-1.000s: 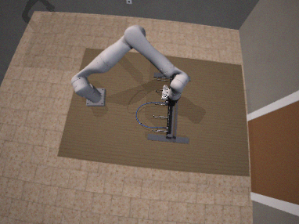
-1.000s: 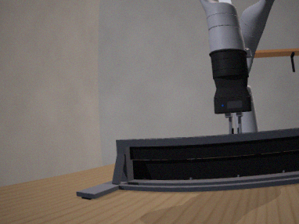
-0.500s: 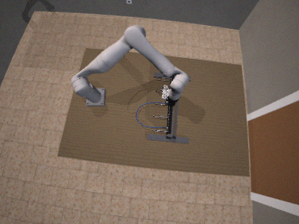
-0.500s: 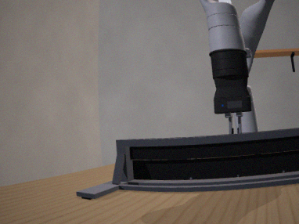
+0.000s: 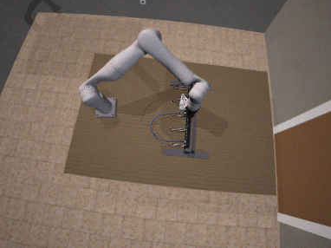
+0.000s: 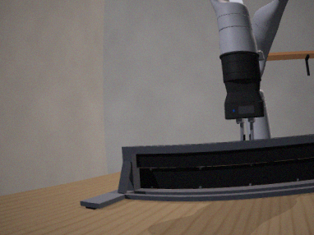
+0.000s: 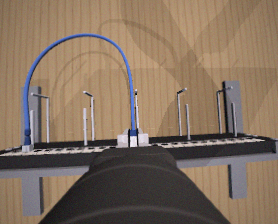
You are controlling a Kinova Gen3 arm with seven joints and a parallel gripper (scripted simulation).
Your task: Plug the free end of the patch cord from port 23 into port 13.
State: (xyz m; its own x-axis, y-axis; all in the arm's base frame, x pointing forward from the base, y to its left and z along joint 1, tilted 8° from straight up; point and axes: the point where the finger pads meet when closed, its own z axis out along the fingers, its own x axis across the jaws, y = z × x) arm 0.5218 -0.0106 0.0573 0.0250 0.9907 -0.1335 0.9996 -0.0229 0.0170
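The free-end plug lies 10 mm ahead of my hand and 10 mm below it.
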